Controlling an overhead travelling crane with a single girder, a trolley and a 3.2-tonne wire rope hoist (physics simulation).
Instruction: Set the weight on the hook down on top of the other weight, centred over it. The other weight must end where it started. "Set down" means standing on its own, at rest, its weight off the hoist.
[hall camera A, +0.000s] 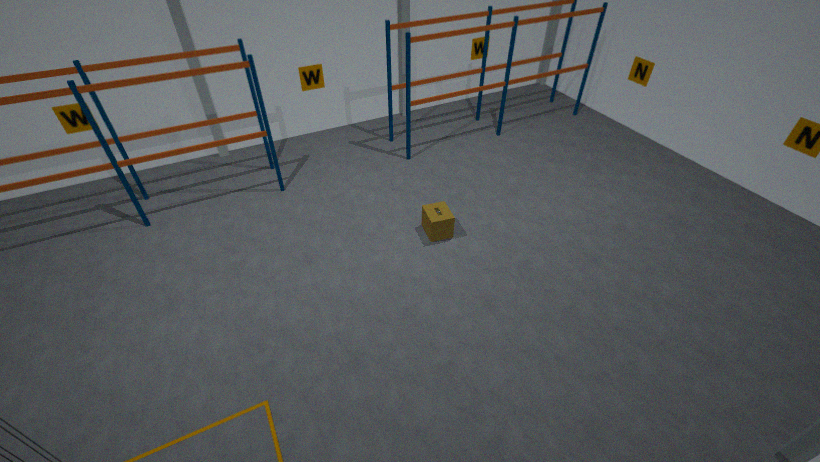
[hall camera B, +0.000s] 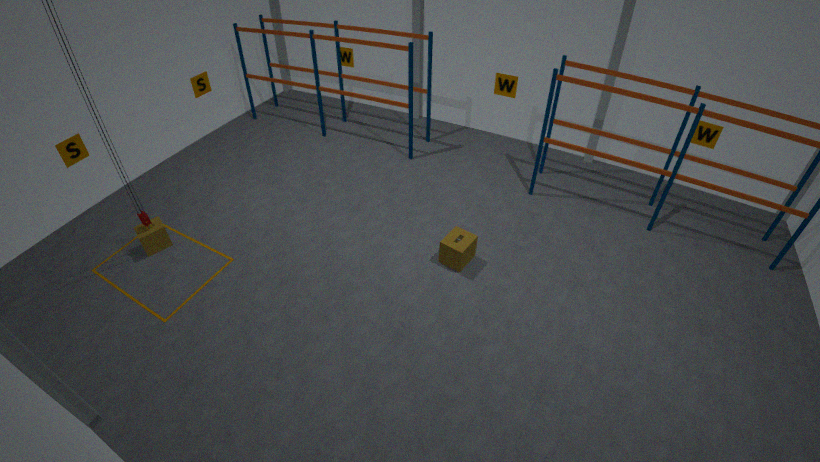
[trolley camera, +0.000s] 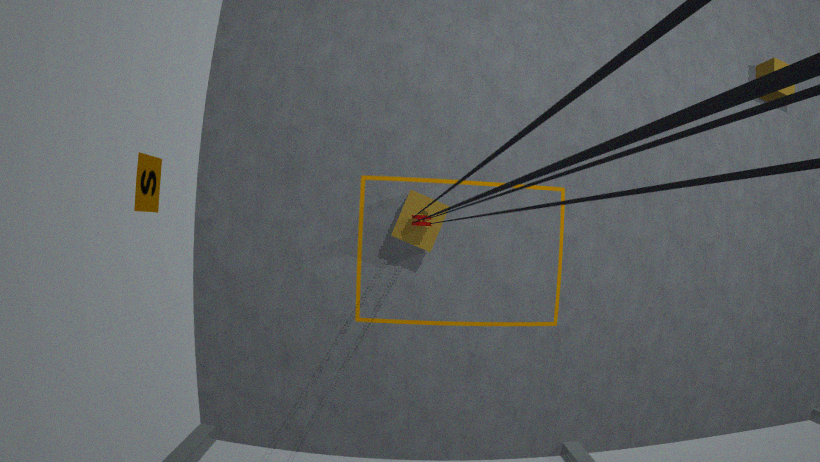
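Note:
The hook (hall camera B: 144, 218) (trolley camera: 421, 220) is red and hangs on long slanting ropes. It holds a yellow weight (hall camera B: 156, 239) (trolley camera: 433, 232), which hangs over the back part of the yellow floor outline in hall camera B. Its shadow lies offset from it, so it appears to be a little above the floor. The other yellow weight (hall camera A: 438, 224) (hall camera B: 457, 251) (trolley camera: 771, 64) stands upright on the floor, well apart from the hanging one, with a lifting eye on top. Ropes partly cover it in the trolley camera. The hook and its weight do not show in hall camera A.
A yellow floor outline (hall camera A: 197, 431) (hall camera B: 198, 289) (trolley camera: 459, 323) lies below the hanging weight. Blue and orange racks (hall camera A: 407, 97) (hall camera B: 410, 103) stand along the W wall; another rack (hall camera A: 109, 143) (hall camera B: 677, 166) stands beside them. The S wall (hall camera B: 131, 86) (trolley camera: 103, 286) is near the hanging weight.

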